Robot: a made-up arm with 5 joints.
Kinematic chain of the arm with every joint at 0, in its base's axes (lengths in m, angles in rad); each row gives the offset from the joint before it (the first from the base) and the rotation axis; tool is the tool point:
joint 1: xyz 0 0 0.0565 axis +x
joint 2: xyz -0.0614 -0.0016 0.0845 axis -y
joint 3: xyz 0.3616 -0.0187 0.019 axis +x
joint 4: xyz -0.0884 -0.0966 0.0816 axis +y
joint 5: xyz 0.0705 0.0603 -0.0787 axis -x
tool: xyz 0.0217 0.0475 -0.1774
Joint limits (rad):
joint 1: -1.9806..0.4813
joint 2: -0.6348..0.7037
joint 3: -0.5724..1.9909
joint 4: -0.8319..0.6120
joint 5: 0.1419..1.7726
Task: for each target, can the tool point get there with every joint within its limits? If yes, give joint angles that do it. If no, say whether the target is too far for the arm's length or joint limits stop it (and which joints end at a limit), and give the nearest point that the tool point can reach.
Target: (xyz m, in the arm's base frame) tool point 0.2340 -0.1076 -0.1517
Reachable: yes | joints -0.3100 -0.3743 1.0156 -0.1378 1.1945
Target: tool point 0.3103 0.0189 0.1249
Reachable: yes | joints 0.2751 0.4969 1.5008 0.3490 1.5490
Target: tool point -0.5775 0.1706 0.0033
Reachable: no: joint limits stop it (at a limit: joint 1, joint 2, joint 4) | nearest point -0.0012 0.1121 -0.0798 | short by 0.585 m
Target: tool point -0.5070 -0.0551 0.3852
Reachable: no: joint limits stop it (at a limit: joint 1, joint 2, joint 4) | nearest point 0.0076 -0.1066 0.2269 | short by 0.541 m
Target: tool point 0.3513 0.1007 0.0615
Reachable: yes | joints -0.7573 0.3548 1.1647 -0.0741 0.7571
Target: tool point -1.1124 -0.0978 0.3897
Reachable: no: too far | nearest point -0.0017 -0.1329 0.1950 | short by 1.128 m
